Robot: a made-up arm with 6 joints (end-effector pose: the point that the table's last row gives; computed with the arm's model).
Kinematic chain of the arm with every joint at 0, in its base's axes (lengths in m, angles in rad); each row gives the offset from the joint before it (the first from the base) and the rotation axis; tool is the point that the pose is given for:
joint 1: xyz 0 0 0.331 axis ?
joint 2: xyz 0 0 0 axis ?
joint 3: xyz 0 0 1.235 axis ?
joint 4: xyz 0 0 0 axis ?
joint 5: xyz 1.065 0 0 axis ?
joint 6: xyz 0 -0.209 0 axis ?
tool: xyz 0 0 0
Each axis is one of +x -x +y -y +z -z.
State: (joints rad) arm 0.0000 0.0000 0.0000 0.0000 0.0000 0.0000
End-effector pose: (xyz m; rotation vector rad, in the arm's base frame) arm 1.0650 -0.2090 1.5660 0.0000 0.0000 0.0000
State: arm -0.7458 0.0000 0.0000 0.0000 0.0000 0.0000
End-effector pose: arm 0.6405 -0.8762 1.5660 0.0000 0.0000 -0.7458
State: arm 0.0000 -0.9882 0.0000 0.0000 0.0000 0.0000
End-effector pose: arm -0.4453 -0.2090 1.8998 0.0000 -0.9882 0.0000
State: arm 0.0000 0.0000 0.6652 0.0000 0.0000 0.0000
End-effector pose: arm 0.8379 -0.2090 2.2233 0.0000 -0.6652 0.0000
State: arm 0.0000 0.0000 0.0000 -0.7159 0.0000 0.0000
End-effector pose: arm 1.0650 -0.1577 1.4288 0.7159 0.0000 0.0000
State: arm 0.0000 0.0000 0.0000 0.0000 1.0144 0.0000
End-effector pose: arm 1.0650 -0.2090 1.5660 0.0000 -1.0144 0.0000
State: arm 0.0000 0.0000 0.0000 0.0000 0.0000 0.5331
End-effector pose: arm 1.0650 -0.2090 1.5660 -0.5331 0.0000 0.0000
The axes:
joint 1: +z
joint 2: +y
joint 3: -y
joint 4: -x
joint 5: -y
joint 6: -x

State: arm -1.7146 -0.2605 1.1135 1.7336 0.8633 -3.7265
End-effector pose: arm 0.0783 0.3040 2.6091 0.6351 -0.7864 -0.1486
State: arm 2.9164 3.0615 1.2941 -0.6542 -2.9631 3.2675
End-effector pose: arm 0.2651 0.1094 -1.9197 -0.6798 -1.4497 -0.8736
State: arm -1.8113 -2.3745 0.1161 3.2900 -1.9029 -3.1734
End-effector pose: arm 0.6023 1.5879 0.1118 1.7618 1.1199 -1.1652
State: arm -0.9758 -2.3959 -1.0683 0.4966 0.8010 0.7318
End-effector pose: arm -0.5323 0.4586 0.4814 -2.0327 -1.4314 -1.4040
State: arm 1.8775 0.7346 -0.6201 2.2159 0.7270 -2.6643
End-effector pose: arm -0.4879 1.1244 0.2431 -1.2092 1.9016 1.2450
